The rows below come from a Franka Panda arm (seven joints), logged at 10 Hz.
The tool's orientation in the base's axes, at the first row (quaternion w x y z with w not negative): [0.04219 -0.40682 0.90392 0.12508]
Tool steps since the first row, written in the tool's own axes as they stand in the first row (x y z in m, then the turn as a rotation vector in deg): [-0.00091 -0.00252 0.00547 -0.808 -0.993 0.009]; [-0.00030 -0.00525 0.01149 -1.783 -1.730 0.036]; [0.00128 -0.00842 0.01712 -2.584 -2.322 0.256]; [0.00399 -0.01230 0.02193 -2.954 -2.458 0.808]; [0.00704 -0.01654 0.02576 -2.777 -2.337 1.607]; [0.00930 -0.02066 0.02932 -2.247 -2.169 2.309]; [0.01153 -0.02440 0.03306 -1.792 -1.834 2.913]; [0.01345 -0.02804 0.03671 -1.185 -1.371 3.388]
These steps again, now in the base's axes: [0.00235 0.00048 -0.00560 1.278 -0.045 -0.055]; [0.00382 -0.00014 -0.01204 2.476 0.199 -0.049]; [0.00499 -0.00184 -0.01837 3.445 0.459 -0.232]; [0.00596 -0.00502 -0.02424 3.779 0.784 -0.725]; [0.00700 -0.00894 -0.02929 3.550 0.941 -1.505]; [0.00848 -0.01228 -0.03392 3.054 0.847 -2.244]; [0.00969 -0.01531 -0.03864 2.486 0.888 -2.844]; [0.01103 -0.01807 -0.04320 1.725 0.867 -3.322]
